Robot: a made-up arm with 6 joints.
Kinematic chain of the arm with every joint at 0, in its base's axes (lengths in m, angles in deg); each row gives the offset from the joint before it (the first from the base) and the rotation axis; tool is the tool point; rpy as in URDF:
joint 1: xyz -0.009 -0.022 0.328 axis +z
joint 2: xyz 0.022 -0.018 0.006 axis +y
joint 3: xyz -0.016 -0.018 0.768 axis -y
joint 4: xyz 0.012 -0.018 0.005 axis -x
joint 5: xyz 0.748 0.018 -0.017 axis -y
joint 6: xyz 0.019 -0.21 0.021 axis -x
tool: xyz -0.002 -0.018 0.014 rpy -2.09 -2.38 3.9
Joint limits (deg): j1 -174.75..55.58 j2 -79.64..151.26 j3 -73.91..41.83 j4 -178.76..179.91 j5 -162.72..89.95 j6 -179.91..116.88
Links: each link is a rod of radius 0.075 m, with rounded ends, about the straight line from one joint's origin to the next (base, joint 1, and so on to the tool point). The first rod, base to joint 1, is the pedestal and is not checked.
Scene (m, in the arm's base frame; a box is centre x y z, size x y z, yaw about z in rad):
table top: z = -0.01
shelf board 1: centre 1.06 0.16 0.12 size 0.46 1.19 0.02 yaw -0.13
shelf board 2: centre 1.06 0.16 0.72 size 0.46 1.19 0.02 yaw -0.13
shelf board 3: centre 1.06 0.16 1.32 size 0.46 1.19 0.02 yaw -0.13
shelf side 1: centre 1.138 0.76 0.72 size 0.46 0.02 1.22 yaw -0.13
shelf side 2: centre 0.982 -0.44 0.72 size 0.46 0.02 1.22 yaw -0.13
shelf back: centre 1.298 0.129 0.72 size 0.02 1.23 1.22 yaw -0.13
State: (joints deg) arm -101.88 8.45 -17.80 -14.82 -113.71 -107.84
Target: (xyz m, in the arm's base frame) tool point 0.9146 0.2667 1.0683
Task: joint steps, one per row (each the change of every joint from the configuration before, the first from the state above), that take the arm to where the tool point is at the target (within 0.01 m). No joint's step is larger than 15 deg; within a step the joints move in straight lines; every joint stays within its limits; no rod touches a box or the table.
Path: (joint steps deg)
1: 12.67 -2.86 3.08 -1.76 4.35 3.22
2: 12.66 -2.86 3.08 -1.76 4.36 3.22
3: 12.67 -2.86 3.09 -1.76 4.35 3.21
4: 12.66 -2.86 3.08 -1.76 4.35 3.22
5: 12.67 -2.87 3.08 -1.76 4.35 3.22
6: 12.66 -2.86 3.08 -1.77 4.36 3.22
7: 13.88 0.74 0.12 -0.25 -5.10 -4.48
8: 13.87 0.74 0.12 -0.24 -5.11 -4.47
9: 13.87 0.74 0.12 -0.25 -5.10 -4.48
10: 13.88 0.73 0.12 -0.25 -5.10 -4.47
11: 13.87 0.74 0.13 -0.25 -5.10 -4.48
12: -6.20 9.11 8.86 3.21 0.25 0.34
13: -6.20 9.11 8.86 3.21 0.26 0.33

